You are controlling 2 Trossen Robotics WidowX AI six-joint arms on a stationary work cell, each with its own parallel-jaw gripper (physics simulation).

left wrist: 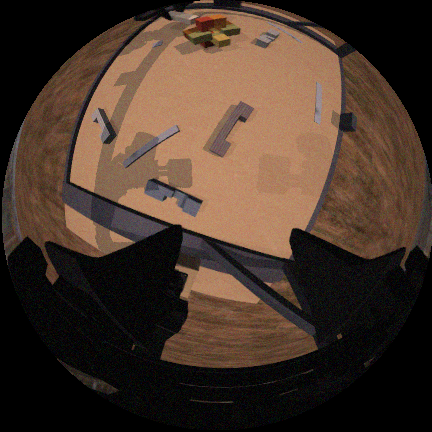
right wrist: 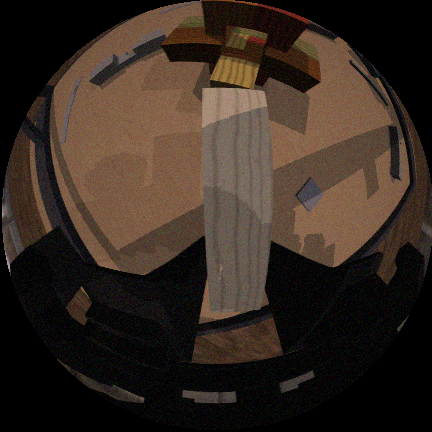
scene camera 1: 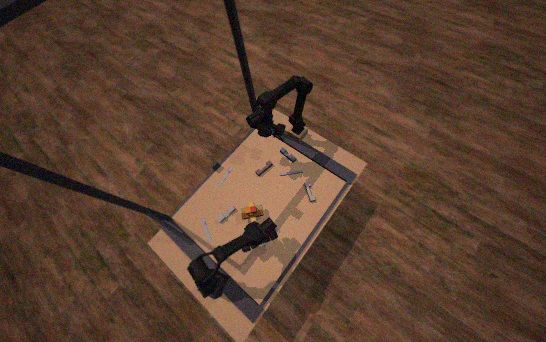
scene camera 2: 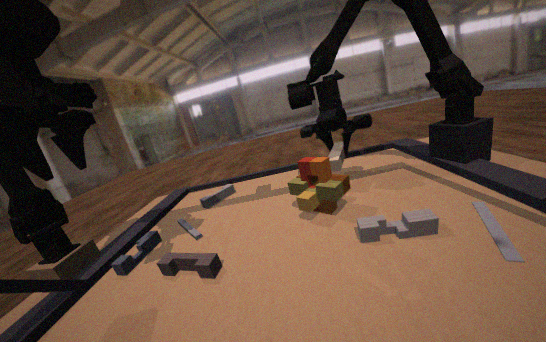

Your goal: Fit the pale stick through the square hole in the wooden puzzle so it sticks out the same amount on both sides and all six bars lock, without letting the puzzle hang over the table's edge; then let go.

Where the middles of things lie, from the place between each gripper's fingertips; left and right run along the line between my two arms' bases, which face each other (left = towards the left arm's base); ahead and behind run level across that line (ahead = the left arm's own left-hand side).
I see the pale stick (right wrist: 237,176) 2 cm to the left of my right hand, 2 cm behind it and 1 cm above it.
The pale stick is 19 cm ahead of my left hand, 50 cm to the right of it and 15 cm below it.
